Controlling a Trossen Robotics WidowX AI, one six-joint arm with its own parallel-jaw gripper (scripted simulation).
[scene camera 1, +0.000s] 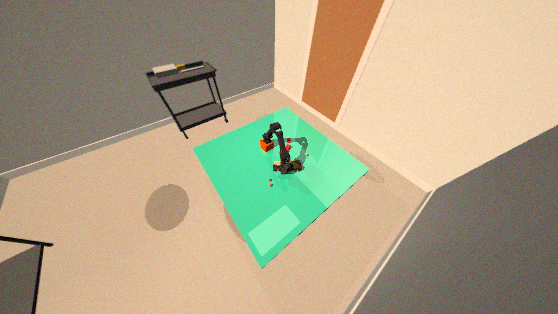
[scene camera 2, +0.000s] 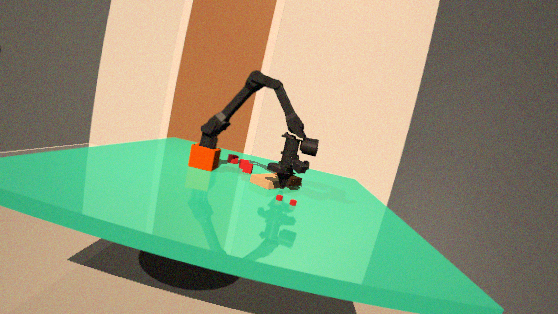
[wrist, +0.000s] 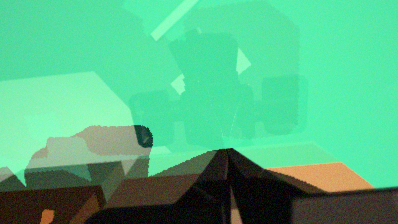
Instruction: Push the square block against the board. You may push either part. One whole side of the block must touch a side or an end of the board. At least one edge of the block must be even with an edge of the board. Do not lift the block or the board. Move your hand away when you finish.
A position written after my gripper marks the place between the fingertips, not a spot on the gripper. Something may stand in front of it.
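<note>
My gripper [scene camera 2: 281,187] and [wrist: 226,155]: shut, holding nothing.
</note>
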